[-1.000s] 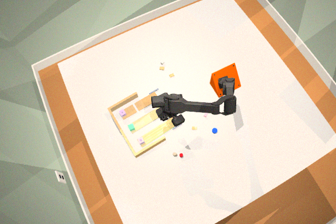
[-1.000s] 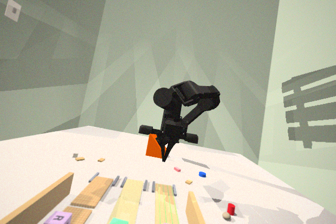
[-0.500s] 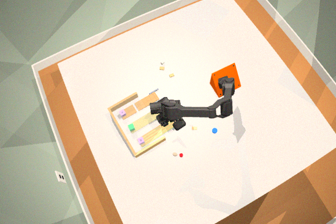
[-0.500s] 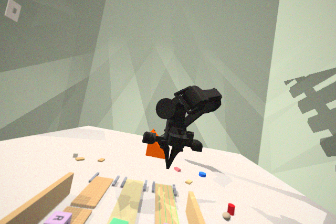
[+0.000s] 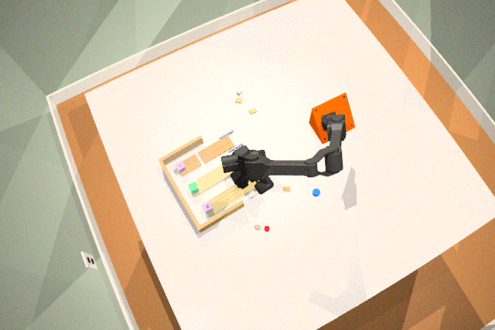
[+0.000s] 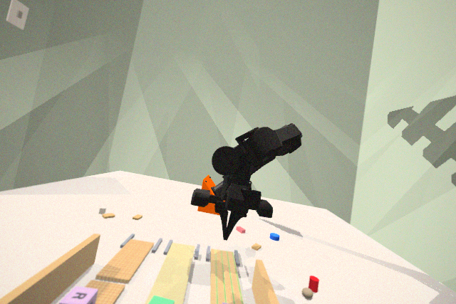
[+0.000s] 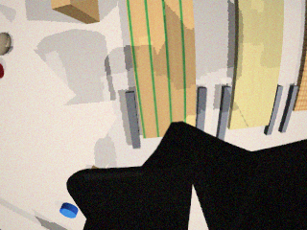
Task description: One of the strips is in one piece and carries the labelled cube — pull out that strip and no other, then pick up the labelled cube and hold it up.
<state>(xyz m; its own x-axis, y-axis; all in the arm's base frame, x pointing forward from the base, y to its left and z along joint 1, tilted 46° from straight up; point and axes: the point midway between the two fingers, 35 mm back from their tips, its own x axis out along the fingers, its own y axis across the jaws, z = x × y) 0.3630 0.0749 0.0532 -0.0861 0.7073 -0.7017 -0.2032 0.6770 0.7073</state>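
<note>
Now: the green-lined strip 9 cm ahead of my gripper tip, 4 cm below it and 2 cm to the left of it. The rest, counted from my gripper tip: pink block: 20 cm behind, 4 cm below, 3 cm to the left; beige pebble: 18 cm to the left, 6 cm ahead, 4 cm below; red cylinder: 20 cm to the left, 3 cm below, 3 cm ahead.
</note>
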